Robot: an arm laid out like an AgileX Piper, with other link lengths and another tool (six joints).
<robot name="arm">
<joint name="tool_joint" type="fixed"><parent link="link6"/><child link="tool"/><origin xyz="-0.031 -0.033 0.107" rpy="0.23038 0 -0.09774"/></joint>
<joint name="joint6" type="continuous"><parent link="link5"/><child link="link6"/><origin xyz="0 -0.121 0" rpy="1.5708 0 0"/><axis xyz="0 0 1"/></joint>
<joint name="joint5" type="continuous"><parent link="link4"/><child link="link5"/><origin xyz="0 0 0" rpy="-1.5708 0 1.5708"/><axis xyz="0 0 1"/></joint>
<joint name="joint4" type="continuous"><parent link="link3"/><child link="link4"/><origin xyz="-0.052 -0.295 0" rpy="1.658 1.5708 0"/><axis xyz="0 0 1"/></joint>
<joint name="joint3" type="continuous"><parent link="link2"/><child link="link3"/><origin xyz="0.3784 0.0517 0" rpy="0 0 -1.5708"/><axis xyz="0 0 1"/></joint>
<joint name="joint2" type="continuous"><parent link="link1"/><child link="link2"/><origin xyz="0 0 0" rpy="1.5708 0 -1.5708"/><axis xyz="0 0 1"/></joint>
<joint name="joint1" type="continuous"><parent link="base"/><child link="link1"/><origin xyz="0 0 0.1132" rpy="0 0 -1.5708"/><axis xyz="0 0 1"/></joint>
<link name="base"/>
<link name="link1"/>
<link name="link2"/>
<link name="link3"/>
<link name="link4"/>
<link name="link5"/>
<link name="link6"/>
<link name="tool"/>
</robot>
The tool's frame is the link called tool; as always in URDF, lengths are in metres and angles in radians. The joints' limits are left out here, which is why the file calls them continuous.
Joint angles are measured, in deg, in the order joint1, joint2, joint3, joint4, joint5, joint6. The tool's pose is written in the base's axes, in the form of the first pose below.
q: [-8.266 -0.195 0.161 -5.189 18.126 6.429]
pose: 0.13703, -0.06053, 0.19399, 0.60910, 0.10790, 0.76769, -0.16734
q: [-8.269 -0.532 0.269 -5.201 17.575 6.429]
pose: 0.13686, -0.06032, 0.19604, 0.61442, 0.10803, 0.76345, -0.16723
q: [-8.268 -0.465 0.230 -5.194 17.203 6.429]
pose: 0.13709, -0.06022, 0.19770, 0.61677, 0.10804, 0.76159, -0.16702
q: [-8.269 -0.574 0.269 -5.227 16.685 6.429]
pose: 0.13715, -0.06006, 0.19971, 0.62075, 0.10794, 0.75836, -0.16705
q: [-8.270 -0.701 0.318 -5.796 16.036 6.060]
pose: 0.13721, -0.05997, 0.20276, 0.62559, 0.10269, 0.75379, -0.17288
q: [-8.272 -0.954 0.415 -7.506 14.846 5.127]
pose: 0.13715, -0.05979, 0.20894, 0.63412, 0.08791, 0.74444, -0.18966
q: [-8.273 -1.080 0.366 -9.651 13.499 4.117]
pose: 0.13707, -0.05925, 0.21704, 0.64311, 0.07021, 0.73315, -0.20969
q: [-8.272 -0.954 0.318 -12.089 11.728 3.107]
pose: 0.13734, -0.05795, 0.22627, 0.65244, 0.05032, 0.71998, -0.23112
